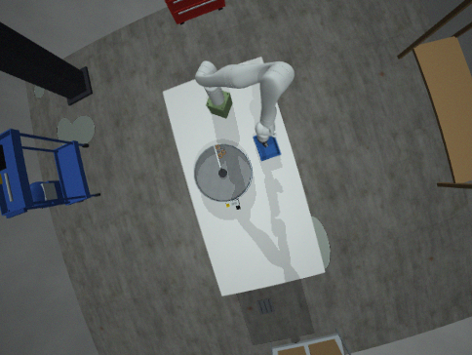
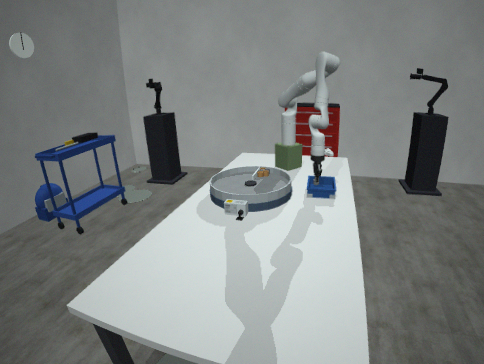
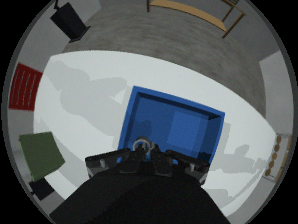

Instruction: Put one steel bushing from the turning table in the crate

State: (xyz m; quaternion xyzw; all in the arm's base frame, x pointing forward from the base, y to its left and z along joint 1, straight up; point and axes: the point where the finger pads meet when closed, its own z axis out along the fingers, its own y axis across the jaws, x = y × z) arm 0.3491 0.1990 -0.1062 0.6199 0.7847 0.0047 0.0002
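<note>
My gripper is now 40 mm short of the blue crate, 30 mm to the right of it and 30 mm above it. The rest, counted from my hand: round grey turning table: 130 mm ahead, 340 mm to the right.
</note>
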